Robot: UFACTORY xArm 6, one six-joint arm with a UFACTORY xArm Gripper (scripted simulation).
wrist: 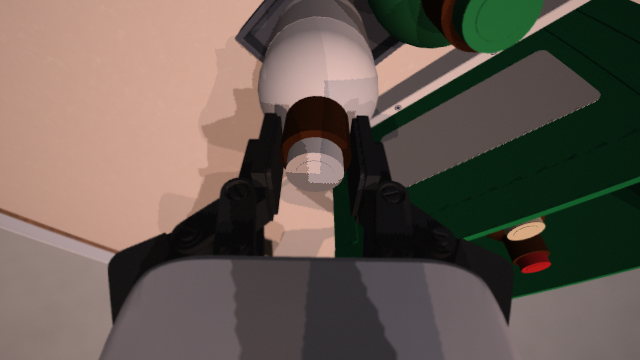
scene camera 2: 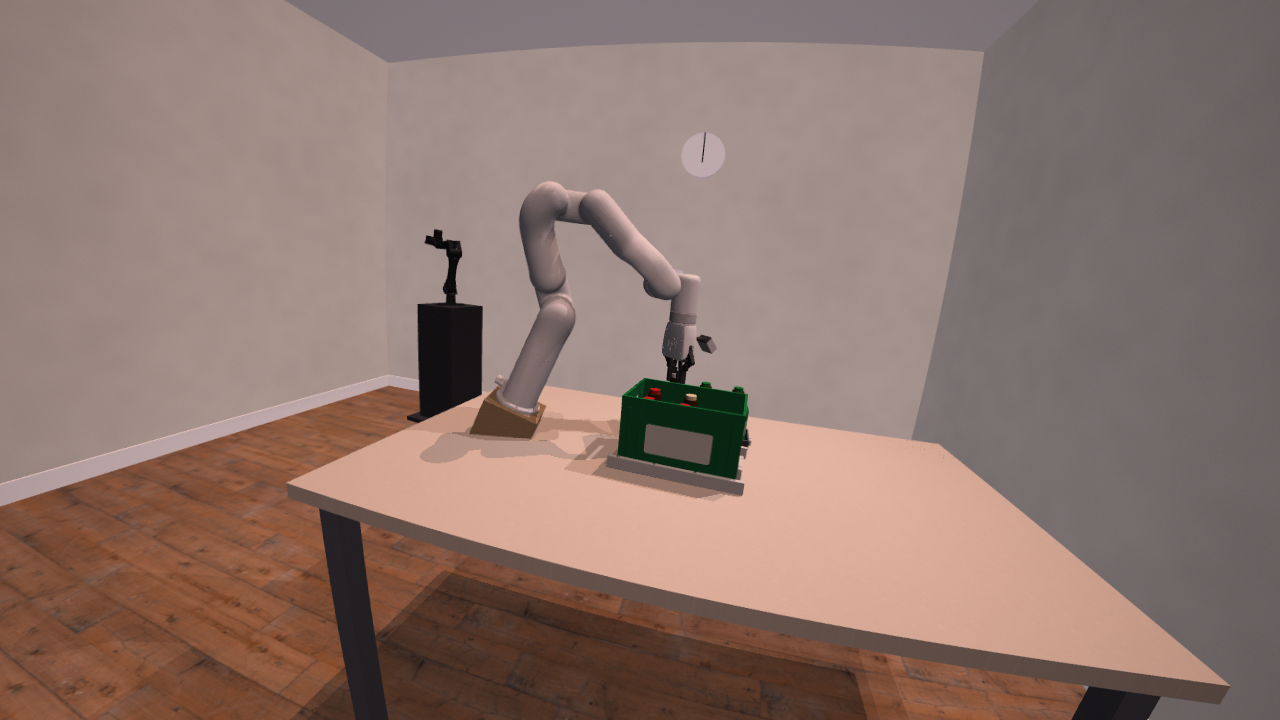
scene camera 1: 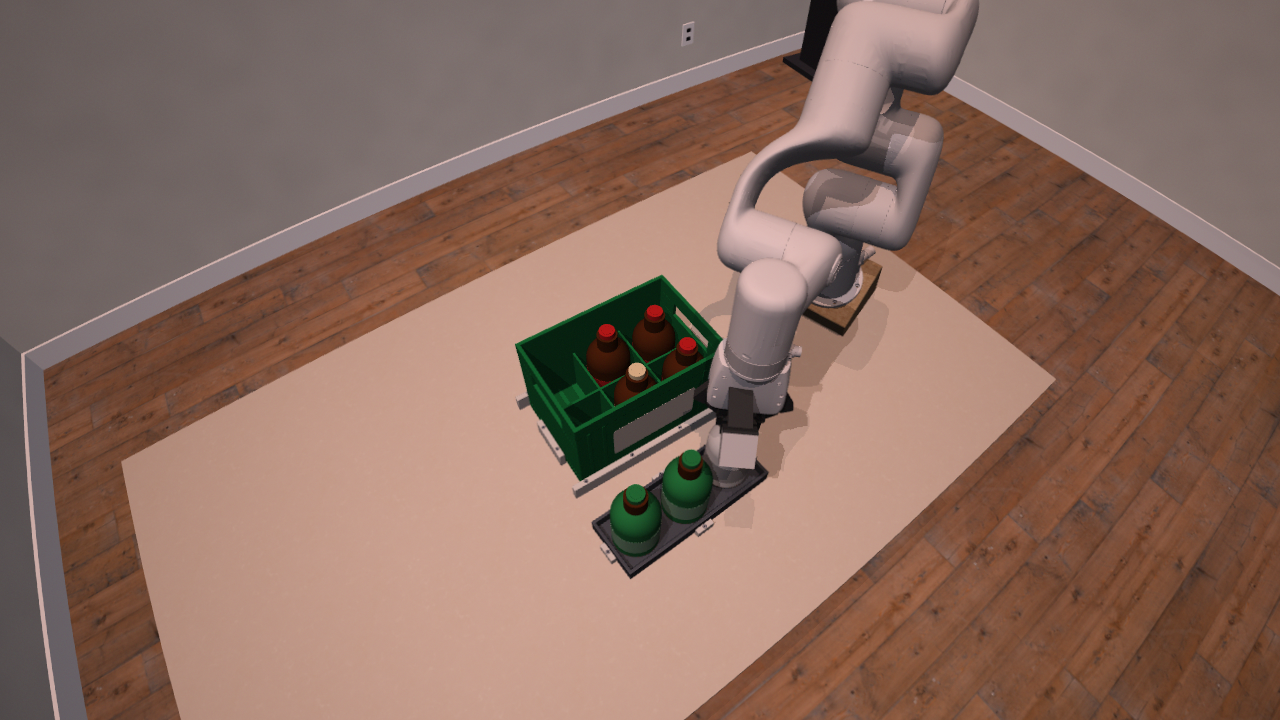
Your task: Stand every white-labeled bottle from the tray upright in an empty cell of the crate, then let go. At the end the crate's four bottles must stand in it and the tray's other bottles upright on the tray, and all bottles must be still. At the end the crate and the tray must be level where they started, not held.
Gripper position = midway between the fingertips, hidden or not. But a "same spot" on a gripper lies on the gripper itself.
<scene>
gripper: wrist 316,137; scene camera 2; scene camera 1
crate: wrist; scene camera 2 707,439; scene camera 1
same spot on crate: (wrist: 539,127) = (scene camera 1: 636,419)
same spot on gripper: (scene camera 1: 700,394) = (scene camera 2: 693,358)
</scene>
